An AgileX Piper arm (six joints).
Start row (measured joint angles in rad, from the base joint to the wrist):
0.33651 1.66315 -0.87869 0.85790 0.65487 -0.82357
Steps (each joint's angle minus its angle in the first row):
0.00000 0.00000 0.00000 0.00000 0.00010 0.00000
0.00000 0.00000 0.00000 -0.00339 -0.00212 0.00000
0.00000 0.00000 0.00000 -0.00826 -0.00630 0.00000
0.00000 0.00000 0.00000 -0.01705 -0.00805 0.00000
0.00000 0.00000 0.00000 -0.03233 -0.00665 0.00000
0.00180 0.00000 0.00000 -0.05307 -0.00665 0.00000
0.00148 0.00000 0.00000 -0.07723 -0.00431 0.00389
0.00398 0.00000 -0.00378 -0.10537 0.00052 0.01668
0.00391 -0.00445 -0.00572 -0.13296 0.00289 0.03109
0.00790 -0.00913 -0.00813 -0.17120 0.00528 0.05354
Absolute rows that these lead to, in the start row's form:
0.33651 1.66315 -0.87869 0.85790 0.65497 -0.82357
0.33651 1.66315 -0.87869 0.85451 0.65275 -0.82357
0.33651 1.66315 -0.87869 0.84964 0.64857 -0.82357
0.33651 1.66315 -0.87869 0.84085 0.64682 -0.82357
0.33651 1.66315 -0.87869 0.82557 0.64822 -0.82357
0.33831 1.66315 -0.87869 0.80483 0.64822 -0.82357
0.33799 1.66315 -0.87869 0.78067 0.65056 -0.81968
0.34049 1.66315 -0.88247 0.75253 0.65539 -0.80689
0.34042 1.65870 -0.88441 0.72494 0.65776 -0.79248
0.34441 1.65402 -0.88682 0.68670 0.66015 -0.77003

